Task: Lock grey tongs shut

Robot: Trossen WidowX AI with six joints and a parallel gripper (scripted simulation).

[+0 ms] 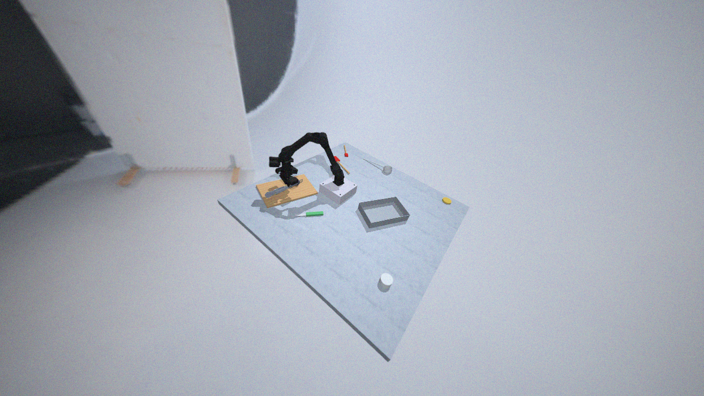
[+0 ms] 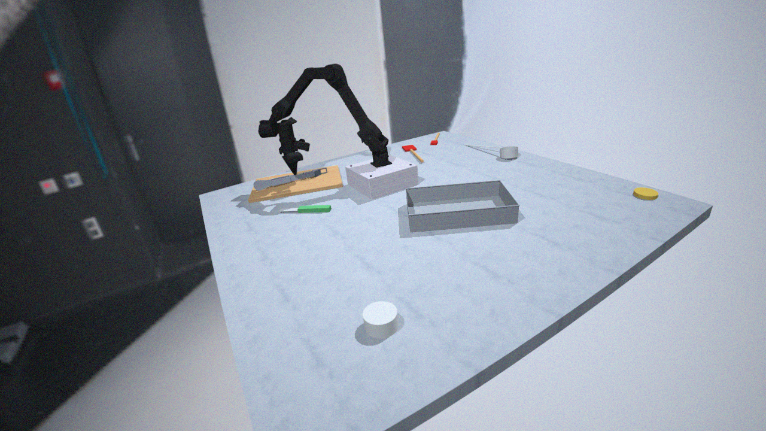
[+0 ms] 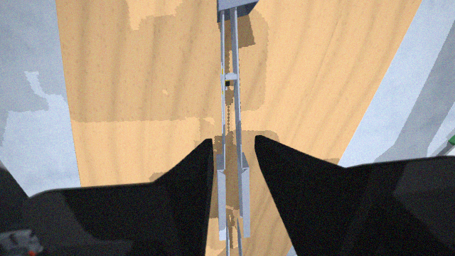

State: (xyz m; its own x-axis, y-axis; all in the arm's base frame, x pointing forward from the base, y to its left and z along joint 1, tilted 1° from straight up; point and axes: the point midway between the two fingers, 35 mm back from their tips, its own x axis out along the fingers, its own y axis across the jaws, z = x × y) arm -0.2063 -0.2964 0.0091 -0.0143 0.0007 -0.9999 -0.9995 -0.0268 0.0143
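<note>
The wooden board is 4 cm below my gripper tip. Round my gripper tip: white cylinder: 91 cm ahead, 1 cm to the right, 3 cm below; then red hammer: 6 cm behind, 56 cm to the left, 4 cm below; then grey roasting tin: 58 cm ahead, 38 cm to the left, 2 cm below.
</note>
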